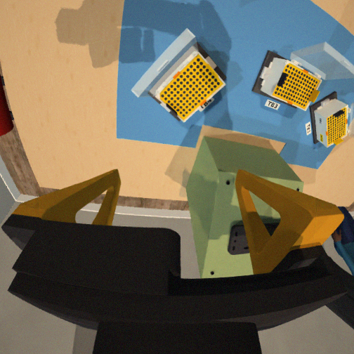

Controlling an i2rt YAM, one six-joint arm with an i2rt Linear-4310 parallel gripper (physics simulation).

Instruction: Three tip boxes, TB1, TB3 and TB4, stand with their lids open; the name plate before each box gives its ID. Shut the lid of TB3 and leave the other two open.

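Note:
Tip box TB3 stands at the upper right, with yellow tip rack and orange tabs; its plate reads TB3. Its clear lid is open, leaning away to the upper right. A larger-looking box stands at upper centre, its pale lid open on its upper-left side; its plate is partly hidden, so the last character cannot be read. The third box is at the right edge, its plate small, seemingly TB1; its lid is hard to make out. My gripper is open and empty, apart from all boxes.
A tall green block with dark holes and a black plate stands below the boxes, partly behind my right finger. The boxes stand on a blue mat on the wooden table. A red object is at the left edge, a dark blue one at the right.

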